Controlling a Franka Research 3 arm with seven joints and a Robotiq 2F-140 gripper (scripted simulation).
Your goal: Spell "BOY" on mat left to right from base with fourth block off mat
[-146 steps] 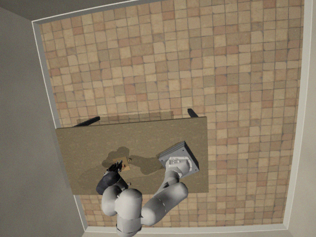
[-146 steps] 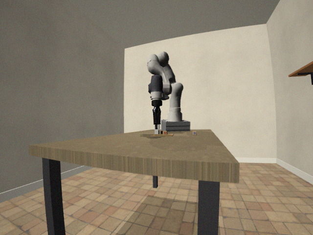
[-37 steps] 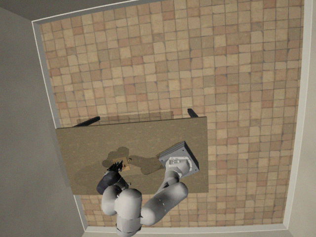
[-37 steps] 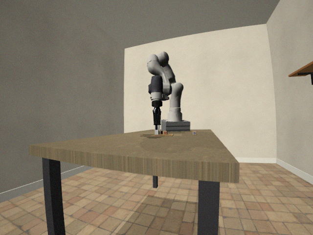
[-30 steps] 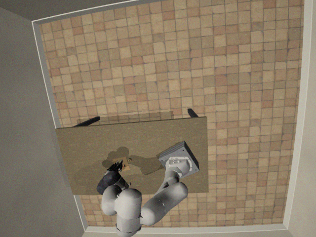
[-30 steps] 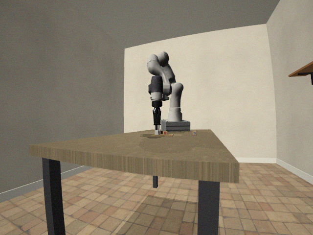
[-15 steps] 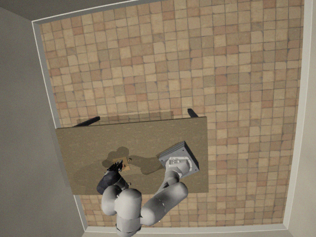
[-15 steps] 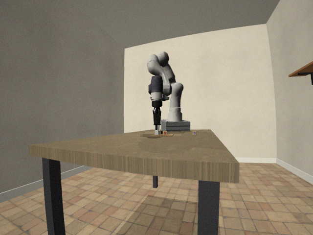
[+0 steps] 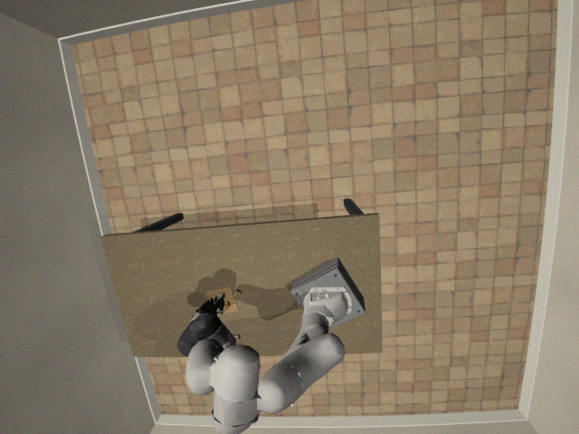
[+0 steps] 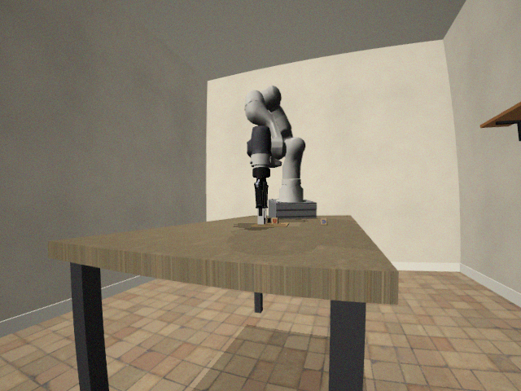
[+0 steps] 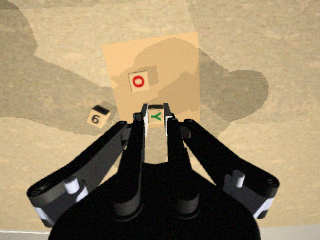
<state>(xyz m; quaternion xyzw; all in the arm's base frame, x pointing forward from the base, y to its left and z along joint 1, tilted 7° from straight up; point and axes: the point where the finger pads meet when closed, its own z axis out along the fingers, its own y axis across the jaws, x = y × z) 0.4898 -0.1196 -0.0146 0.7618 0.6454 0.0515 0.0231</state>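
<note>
Right now the tan mat is 40 mm to the left of my hand, 40 mm below it and 10 mm ahead of it.
</note>
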